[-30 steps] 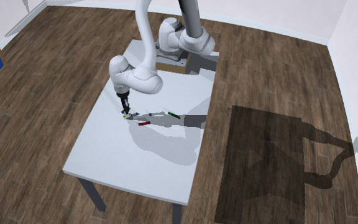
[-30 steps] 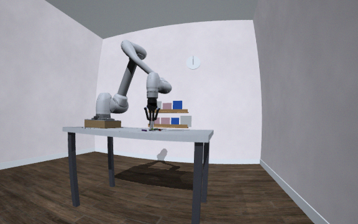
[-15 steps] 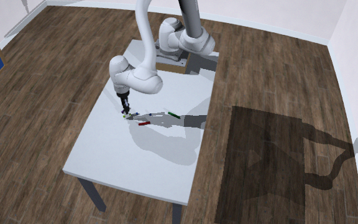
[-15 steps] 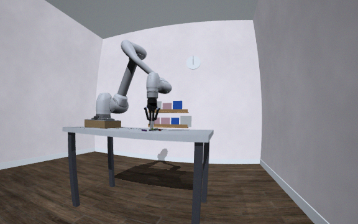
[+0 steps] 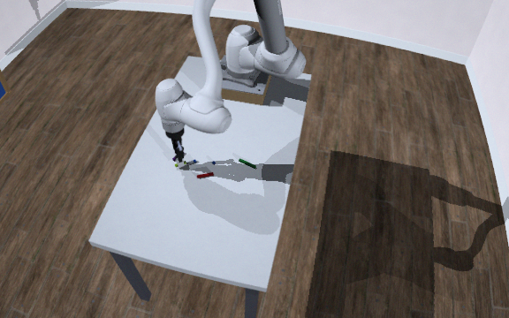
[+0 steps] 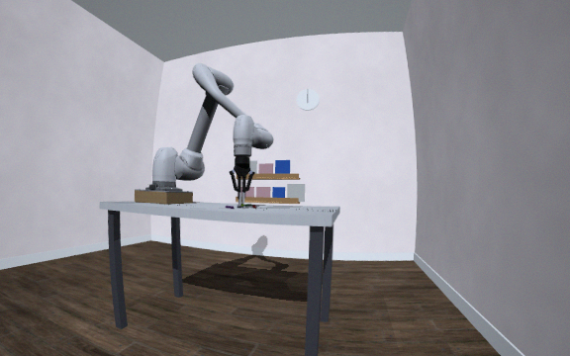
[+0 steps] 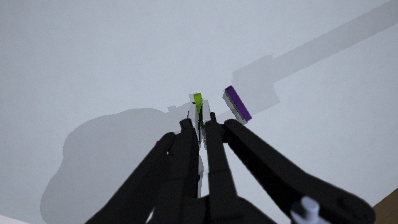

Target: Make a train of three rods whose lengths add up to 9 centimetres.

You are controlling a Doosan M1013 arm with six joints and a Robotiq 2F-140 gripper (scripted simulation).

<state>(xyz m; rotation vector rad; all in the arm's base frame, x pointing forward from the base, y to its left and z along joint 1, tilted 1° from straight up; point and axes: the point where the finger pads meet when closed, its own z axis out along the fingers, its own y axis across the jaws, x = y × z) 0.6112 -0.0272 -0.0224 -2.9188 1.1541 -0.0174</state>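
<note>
My gripper is now 30 mm past the grey rod, 30 mm to the right of it and 40 mm above it. Round my hand: purple rod 40 mm behind, 40 mm to the right, 40 mm below; red rod 120 mm to the left, 40 mm below; lime rod 30 mm below.
</note>
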